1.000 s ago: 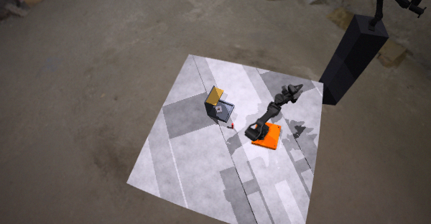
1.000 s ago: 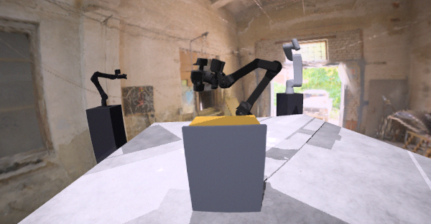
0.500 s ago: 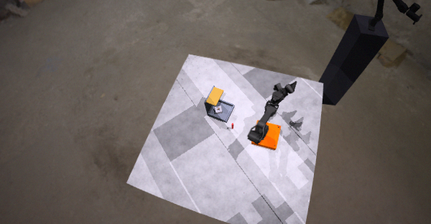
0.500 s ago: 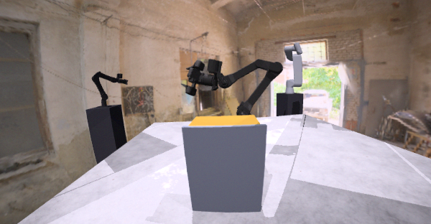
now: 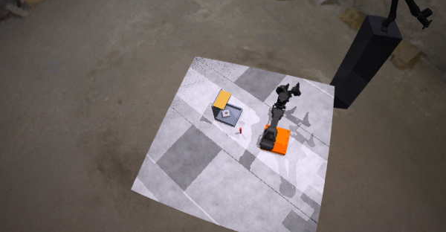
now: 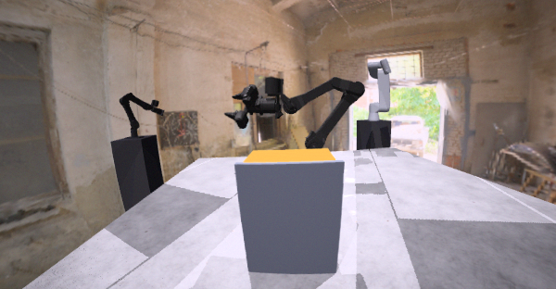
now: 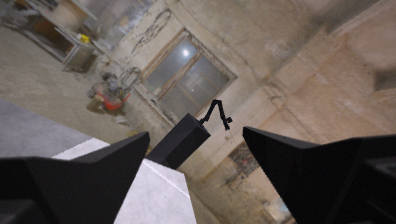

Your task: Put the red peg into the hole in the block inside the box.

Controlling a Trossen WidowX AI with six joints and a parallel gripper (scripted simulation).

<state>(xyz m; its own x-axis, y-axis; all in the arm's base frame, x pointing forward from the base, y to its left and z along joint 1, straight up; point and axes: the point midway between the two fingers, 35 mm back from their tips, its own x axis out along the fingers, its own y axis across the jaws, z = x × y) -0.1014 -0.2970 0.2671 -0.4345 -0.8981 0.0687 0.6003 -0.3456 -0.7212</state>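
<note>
Now: the red peg 33 cm ahead of my gripper tip, 28 cm to the left of it and 27 cm below it. The rest, counted from my gripper tip: back wall (52 cm ahead, 12 cm to the left, 20 cm below); roof (48 cm ahead, 13 cm to the left, 10 cm below).
</note>
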